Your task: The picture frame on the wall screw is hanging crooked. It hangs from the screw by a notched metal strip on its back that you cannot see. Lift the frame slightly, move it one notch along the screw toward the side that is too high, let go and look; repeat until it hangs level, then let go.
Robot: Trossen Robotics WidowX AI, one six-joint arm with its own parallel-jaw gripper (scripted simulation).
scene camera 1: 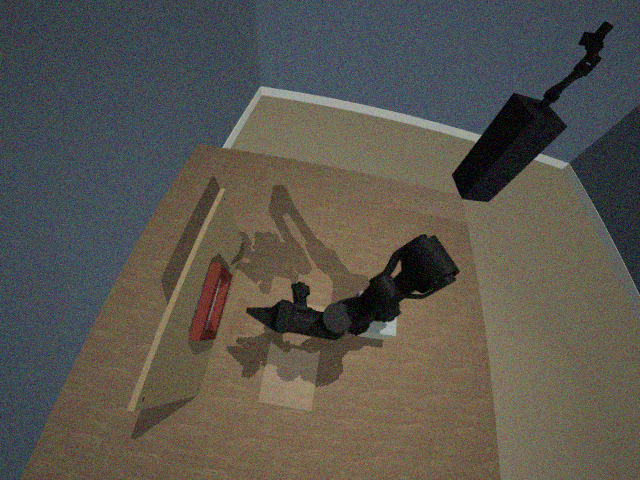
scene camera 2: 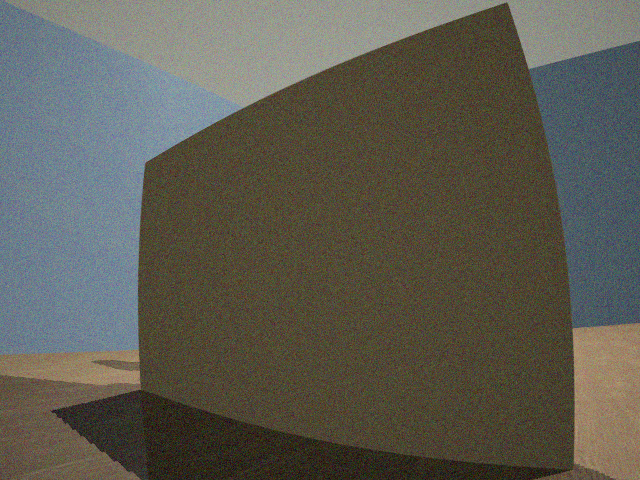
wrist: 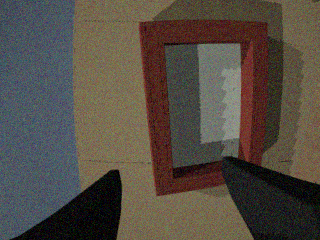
Scene:
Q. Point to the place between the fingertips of my gripper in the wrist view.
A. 172, 172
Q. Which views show my gripper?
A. Scene camera 1 and the wrist view only.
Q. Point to a wall panel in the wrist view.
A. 111, 126

